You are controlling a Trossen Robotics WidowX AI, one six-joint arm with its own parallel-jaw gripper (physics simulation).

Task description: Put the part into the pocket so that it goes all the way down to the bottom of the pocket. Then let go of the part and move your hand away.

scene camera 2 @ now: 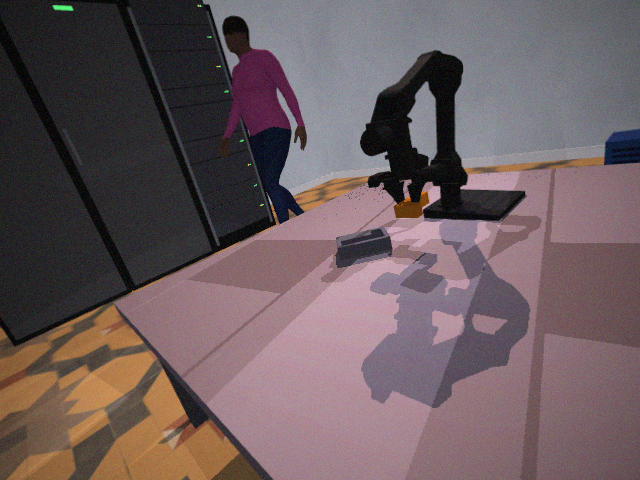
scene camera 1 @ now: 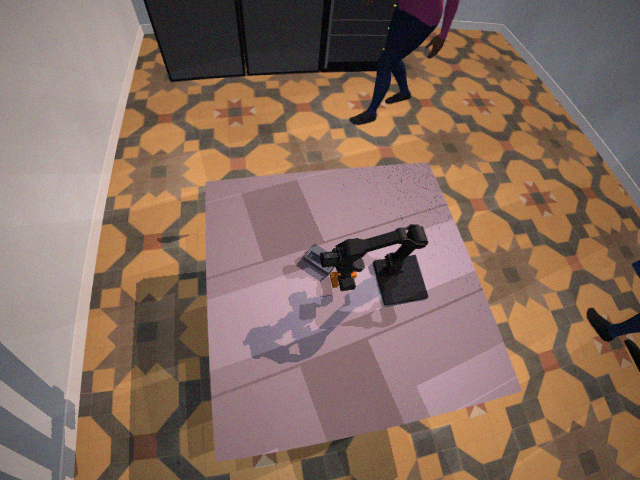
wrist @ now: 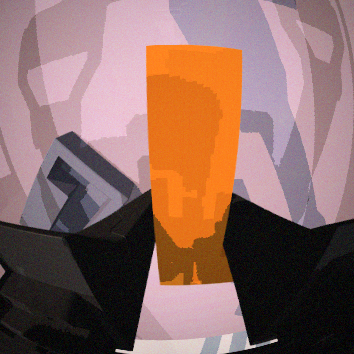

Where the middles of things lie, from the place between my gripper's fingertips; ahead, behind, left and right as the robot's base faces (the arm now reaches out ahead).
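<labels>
The grey pocket block (wrist: 74, 187) is 14 cm to the right of my hand, 8 cm below it and 3 cm ahead of it. As for the orange L-shaped part (wrist: 193, 92), I see my gripper 2 cm to the right of it, 1 cm past it and 1 cm below it. Going by their middles, of the things named here the orange L-shaped part is the nearest to my gripper.
</labels>
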